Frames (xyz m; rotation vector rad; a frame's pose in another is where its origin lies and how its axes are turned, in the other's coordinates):
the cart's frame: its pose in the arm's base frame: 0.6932 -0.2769 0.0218 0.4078 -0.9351 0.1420
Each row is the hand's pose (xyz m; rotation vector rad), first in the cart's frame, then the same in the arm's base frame.
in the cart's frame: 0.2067 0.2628 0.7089 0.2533 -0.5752 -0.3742
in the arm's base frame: 0.2055 -0.3318 0.6329 0.8790 -1.3906 -0.2143
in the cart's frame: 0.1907 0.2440 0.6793 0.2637 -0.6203 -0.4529
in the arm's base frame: 0.2238 -0.3362 0.5993 0.9292 -1.4098 -0.2966
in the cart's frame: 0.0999 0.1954 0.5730 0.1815 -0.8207 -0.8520
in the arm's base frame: 0.2643 -0.3331 0.4569 1.0409 -1.4672 -0.7789
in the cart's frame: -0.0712 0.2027 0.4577 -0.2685 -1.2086 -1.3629
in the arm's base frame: 0.2477 -0.2706 0.2608 0.8161 -1.5973 -1.6156
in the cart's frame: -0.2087 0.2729 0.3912 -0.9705 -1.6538 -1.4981
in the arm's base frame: 0.1959 -0.1721 0.1349 0.1266 -1.8102 -2.2404
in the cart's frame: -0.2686 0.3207 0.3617 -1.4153 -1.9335 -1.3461
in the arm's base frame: 0.1687 -0.1132 0.0846 0.4371 1.9651 2.3925
